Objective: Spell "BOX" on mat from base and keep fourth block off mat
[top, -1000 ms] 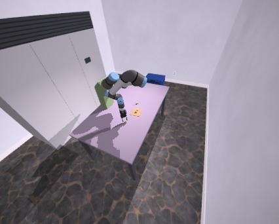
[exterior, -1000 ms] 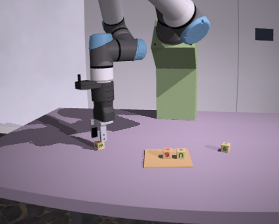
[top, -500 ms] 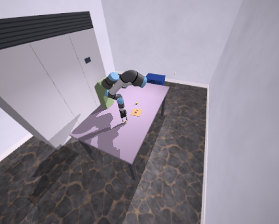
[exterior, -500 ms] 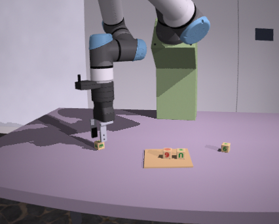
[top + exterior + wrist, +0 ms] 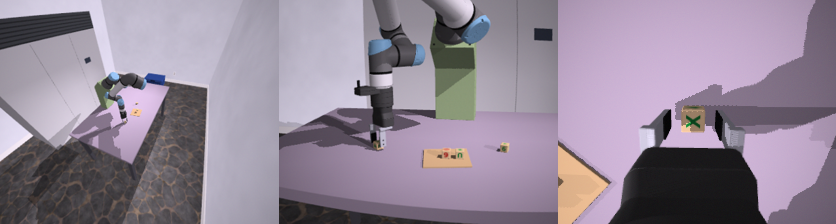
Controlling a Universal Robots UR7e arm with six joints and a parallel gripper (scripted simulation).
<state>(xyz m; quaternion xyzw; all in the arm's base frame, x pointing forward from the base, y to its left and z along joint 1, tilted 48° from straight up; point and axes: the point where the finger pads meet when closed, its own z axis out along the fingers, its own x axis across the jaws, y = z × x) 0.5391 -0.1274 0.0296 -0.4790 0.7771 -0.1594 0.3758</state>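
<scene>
Now: hand 10 mm past the mat, 240 mm to the right of it and 30 mm above it.
</scene>
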